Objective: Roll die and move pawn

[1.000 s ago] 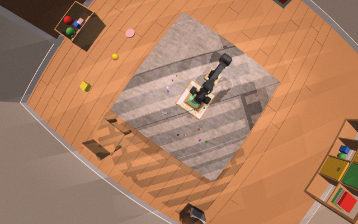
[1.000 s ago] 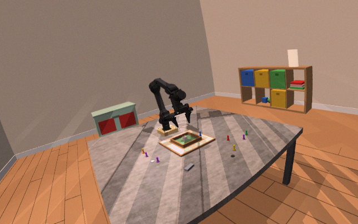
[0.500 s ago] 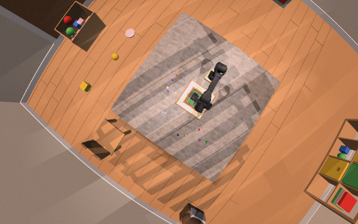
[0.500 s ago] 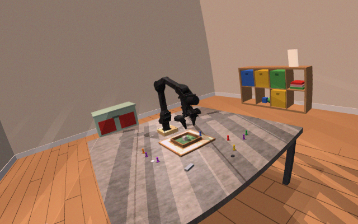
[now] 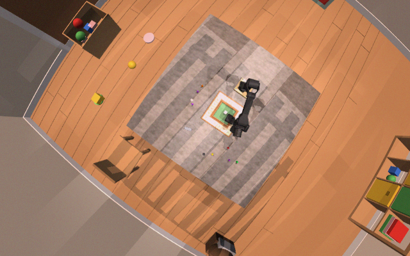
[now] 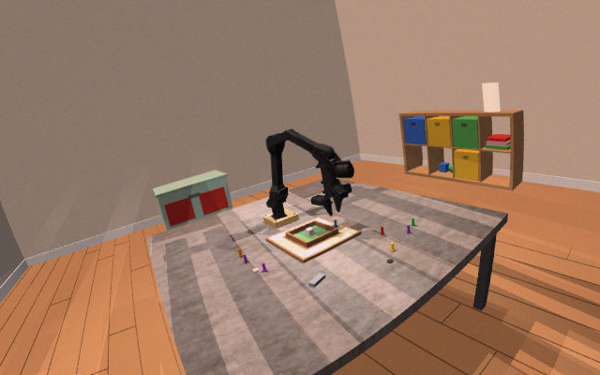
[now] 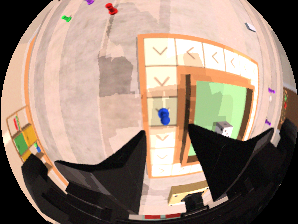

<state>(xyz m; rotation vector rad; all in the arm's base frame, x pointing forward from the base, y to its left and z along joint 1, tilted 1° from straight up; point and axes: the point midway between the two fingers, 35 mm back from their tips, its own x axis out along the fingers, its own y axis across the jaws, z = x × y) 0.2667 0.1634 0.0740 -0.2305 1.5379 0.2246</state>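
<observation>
My gripper tip is now 50 mm above the blue pawn. Round my gripper tip: green dice tray 120 mm to the right, 70 mm below; then red pawn 180 mm ahead, 110 mm to the left, 60 mm below; then white die 10 mm behind, 120 mm to the right, 50 mm below.
</observation>
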